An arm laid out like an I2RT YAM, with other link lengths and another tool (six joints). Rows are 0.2 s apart.
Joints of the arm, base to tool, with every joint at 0 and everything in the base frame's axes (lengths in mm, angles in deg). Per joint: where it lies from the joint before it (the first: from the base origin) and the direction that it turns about. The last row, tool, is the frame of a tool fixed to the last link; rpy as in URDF.
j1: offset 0 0 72.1 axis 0 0 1
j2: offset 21.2 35.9 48.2 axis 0 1 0
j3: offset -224.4 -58.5 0 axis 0 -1 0
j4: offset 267 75 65.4 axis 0 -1 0
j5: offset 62.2 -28.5 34 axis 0 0 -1
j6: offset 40.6 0 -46.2 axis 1 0 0
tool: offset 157 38 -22 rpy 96.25 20.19 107.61
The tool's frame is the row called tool.
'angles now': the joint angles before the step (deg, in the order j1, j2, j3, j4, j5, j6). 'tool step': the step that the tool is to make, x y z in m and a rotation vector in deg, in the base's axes. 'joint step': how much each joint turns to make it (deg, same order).
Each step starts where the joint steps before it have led.
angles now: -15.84 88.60 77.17 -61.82 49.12 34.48
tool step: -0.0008 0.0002 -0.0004 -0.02 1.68 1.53
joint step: -0.01 0.00 0.00 0.26 0.01 -2.47
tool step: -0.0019 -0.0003 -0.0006 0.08 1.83 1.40
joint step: -0.16 -0.01 -0.01 0.09 -0.05 -2.47
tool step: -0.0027 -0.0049 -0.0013 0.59 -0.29 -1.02
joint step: -1.23 0.00 -0.01 0.13 -0.68 -0.02
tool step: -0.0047 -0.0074 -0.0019 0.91 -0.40 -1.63
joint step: -1.90 0.02 0.02 0.05 -1.02 0.06
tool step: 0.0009 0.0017 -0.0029 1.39 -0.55 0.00
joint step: -0.44 -0.02 -0.02 0.03 -1.56 0.04
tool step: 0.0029 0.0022 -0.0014 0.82 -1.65 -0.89
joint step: 0.02 0.02 0.02 0.01 -1.00 1.79
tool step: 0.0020 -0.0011 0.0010 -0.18 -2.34 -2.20
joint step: -0.01 -0.01 0.01 -0.01 0.06 3.20
